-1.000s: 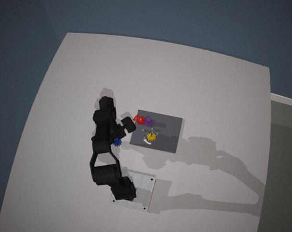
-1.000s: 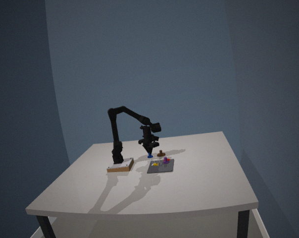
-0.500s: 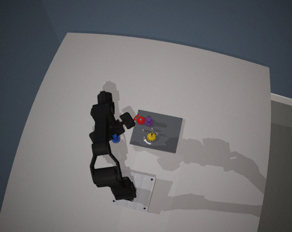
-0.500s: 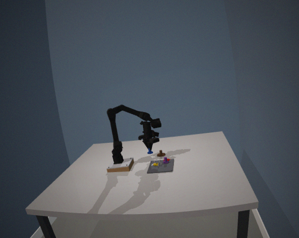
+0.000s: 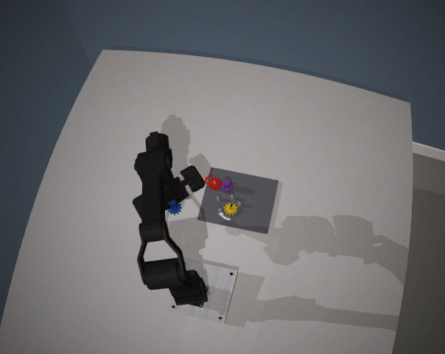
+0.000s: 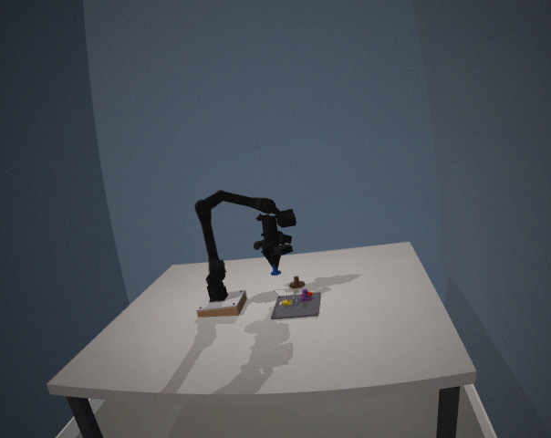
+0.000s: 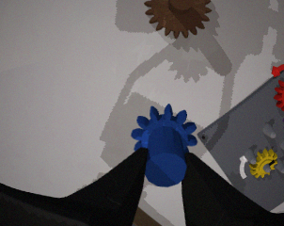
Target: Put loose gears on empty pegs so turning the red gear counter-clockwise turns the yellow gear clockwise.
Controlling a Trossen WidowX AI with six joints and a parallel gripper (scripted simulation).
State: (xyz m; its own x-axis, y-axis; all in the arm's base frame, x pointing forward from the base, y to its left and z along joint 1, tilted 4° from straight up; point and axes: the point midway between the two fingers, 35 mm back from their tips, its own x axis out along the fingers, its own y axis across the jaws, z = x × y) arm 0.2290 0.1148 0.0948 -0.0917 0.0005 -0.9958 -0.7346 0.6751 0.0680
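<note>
The purple gear is 13 cm ahead of my gripper tip, 11 cm to the right of it and 9 cm below it. From my gripper tip the other things lie so: brown gear 7 cm ahead, 7 cm to the left, 9 cm below; then white arrow 4 cm ahead, 13 cm to the right, 10 cm below; then blue gear 1 cm below.
</note>
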